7 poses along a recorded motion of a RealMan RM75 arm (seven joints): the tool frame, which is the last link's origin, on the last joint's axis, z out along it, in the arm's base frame.
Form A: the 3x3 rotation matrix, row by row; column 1 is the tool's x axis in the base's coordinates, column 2 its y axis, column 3 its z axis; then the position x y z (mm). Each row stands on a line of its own.
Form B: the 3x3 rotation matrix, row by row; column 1 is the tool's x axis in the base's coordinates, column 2 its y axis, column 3 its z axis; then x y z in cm. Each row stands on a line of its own. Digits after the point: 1 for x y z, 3 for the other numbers.
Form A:
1:
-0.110 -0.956 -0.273
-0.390 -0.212 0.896
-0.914 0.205 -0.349
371 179 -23
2:
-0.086 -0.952 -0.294
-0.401 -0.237 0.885
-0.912 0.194 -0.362
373 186 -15
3:
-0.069 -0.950 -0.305
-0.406 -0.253 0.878
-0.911 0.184 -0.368
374 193 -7
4:
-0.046 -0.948 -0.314
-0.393 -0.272 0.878
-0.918 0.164 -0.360
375 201 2
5:
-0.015 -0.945 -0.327
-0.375 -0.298 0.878
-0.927 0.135 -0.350
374 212 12
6:
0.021 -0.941 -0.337
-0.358 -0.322 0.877
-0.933 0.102 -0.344
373 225 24
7:
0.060 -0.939 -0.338
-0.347 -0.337 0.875
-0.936 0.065 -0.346
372 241 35
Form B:
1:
-0.110 -0.956 -0.273
-0.390 -0.212 0.896
-0.914 0.205 -0.349
37.1 17.9 -2.3

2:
-0.086 -0.952 -0.294
-0.401 -0.237 0.885
-0.912 0.194 -0.362
37.3 18.6 -1.5

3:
-0.069 -0.950 -0.305
-0.406 -0.253 0.878
-0.911 0.184 -0.368
37.4 19.3 -0.7

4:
-0.046 -0.948 -0.314
-0.393 -0.272 0.878
-0.918 0.164 -0.360
37.5 20.1 0.2

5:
-0.015 -0.945 -0.327
-0.375 -0.298 0.878
-0.927 0.135 -0.350
37.4 21.2 1.2

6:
0.021 -0.941 -0.337
-0.358 -0.322 0.877
-0.933 0.102 -0.344
37.3 22.5 2.4

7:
0.060 -0.939 -0.338
-0.347 -0.337 0.875
-0.936 0.065 -0.346
37.2 24.1 3.5

